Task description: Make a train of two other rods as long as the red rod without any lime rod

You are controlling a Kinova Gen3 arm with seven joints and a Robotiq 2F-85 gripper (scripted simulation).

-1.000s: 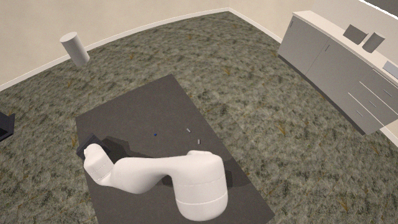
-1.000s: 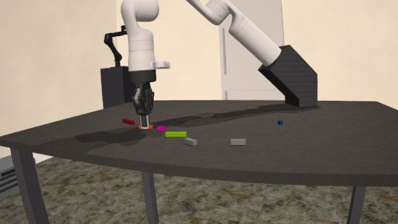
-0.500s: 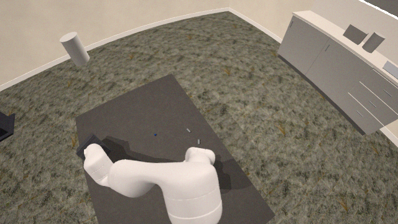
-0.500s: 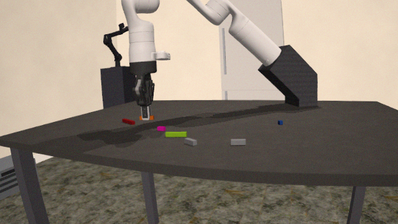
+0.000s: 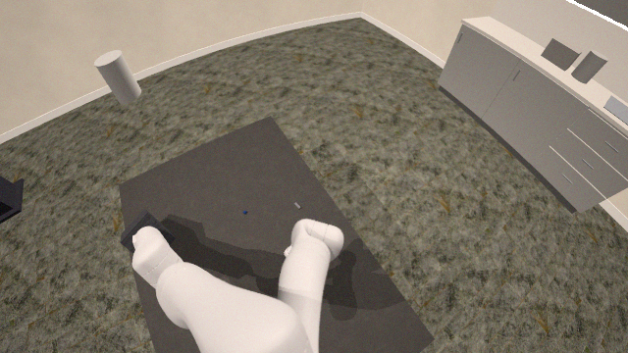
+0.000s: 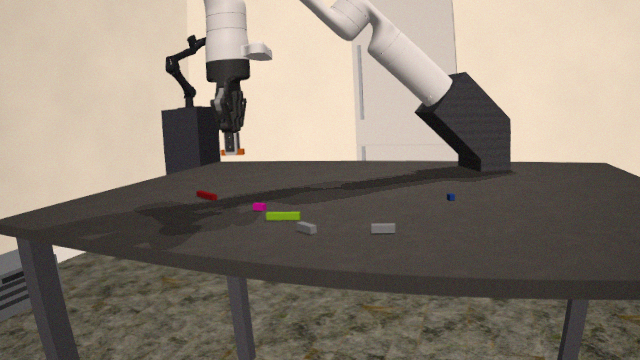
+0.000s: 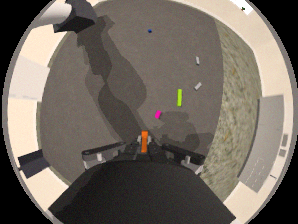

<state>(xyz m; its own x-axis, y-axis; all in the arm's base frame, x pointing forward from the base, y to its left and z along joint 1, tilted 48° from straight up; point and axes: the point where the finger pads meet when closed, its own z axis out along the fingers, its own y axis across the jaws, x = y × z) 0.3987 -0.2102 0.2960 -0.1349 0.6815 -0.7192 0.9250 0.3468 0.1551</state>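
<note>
The lime rod is 110 mm to the left of my hand, 100 mm below it and 80 mm ahead of it. From my hand the other things lie so: orange rod (10 mm below); magenta rod (100 mm below, 50 mm to the left, 20 mm ahead); red rod (100 mm to the right, 100 mm below, 60 mm behind).
</note>
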